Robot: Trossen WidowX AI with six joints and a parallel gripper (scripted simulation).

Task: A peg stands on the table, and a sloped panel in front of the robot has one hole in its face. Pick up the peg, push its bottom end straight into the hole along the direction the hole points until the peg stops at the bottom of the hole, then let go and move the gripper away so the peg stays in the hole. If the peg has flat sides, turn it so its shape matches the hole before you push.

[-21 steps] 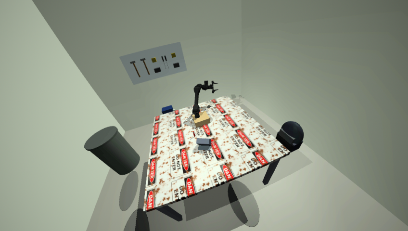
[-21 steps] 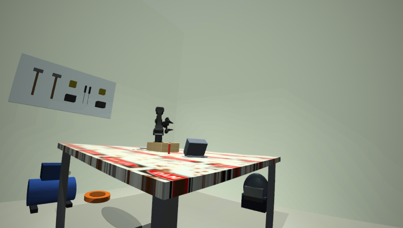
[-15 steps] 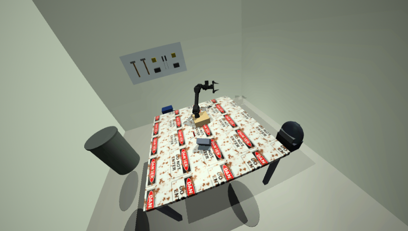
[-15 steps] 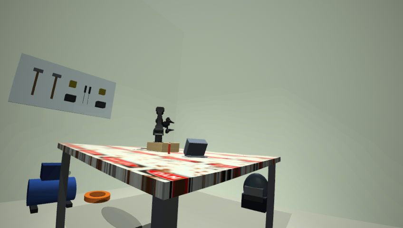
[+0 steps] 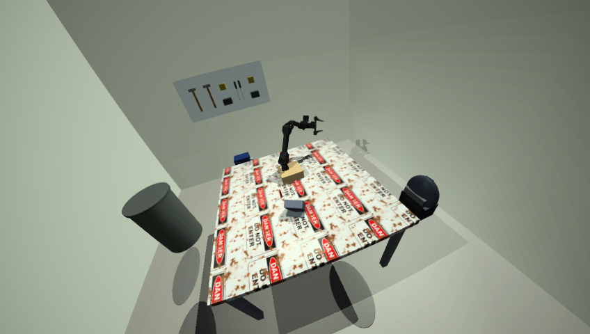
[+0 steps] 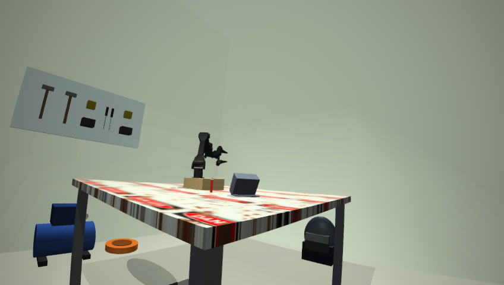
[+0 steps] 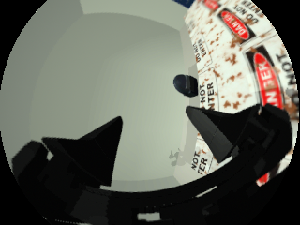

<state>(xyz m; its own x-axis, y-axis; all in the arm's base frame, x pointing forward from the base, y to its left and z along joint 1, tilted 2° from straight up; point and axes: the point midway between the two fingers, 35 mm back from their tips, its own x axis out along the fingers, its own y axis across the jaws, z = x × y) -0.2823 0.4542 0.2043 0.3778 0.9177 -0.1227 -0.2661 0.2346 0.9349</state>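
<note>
Right now my gripper tip is 56 cm to the left of the red peg, 55 cm short of it and 22 cm above it. The rest, counted from my gripper tip: grey sloped panel 72 cm ahead, 47 cm to the right, 22 cm below.
</note>
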